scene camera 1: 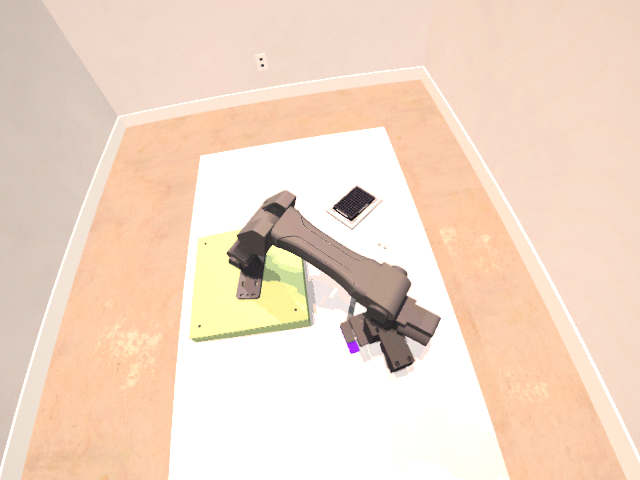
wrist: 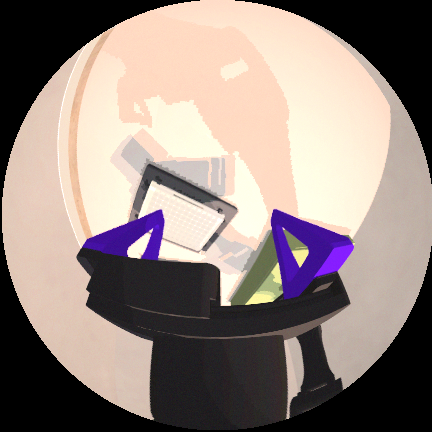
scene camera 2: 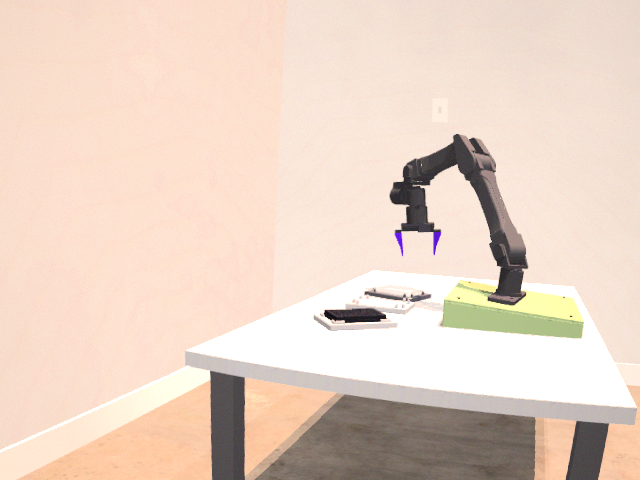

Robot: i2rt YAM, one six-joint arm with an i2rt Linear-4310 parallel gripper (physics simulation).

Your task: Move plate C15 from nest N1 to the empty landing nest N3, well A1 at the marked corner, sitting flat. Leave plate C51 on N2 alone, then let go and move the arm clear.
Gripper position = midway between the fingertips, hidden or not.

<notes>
The gripper (scene camera 2: 418, 255) is open, holding nothing. Further things: a black gridded plate (scene camera 1: 357, 200).
The black gridded plate also shows in scene camera 2 (scene camera 2: 359, 315). The gripper is seen too in scene camera 1 (scene camera 1: 371, 339) and in the wrist view (wrist: 217, 214). The wrist view misses the black gridded plate, which is hidden by the gripper.
</notes>
